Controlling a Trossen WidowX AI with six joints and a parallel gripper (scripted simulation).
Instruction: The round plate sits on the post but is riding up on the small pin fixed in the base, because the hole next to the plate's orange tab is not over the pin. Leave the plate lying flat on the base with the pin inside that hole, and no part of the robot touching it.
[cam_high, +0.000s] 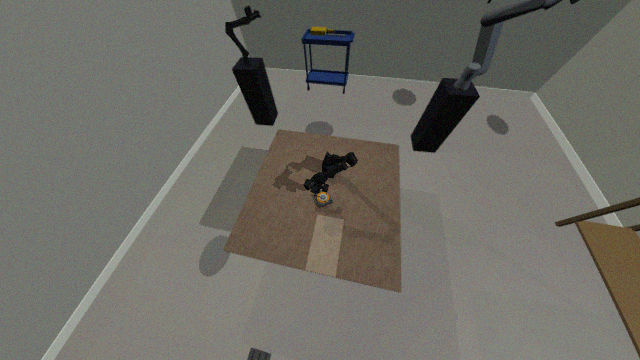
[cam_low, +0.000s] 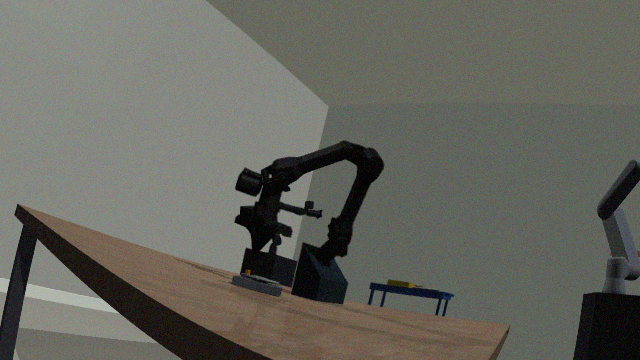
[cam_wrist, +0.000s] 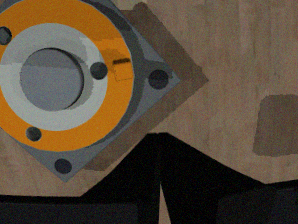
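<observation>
Now: the round orange plate 6 cm below my gripper tip, 3 cm to the left of it and 3 cm ahead of it. From my gripper tip the other things lie so: grey base (7 cm below, 6 cm to the left, 3 cm ahead).
</observation>
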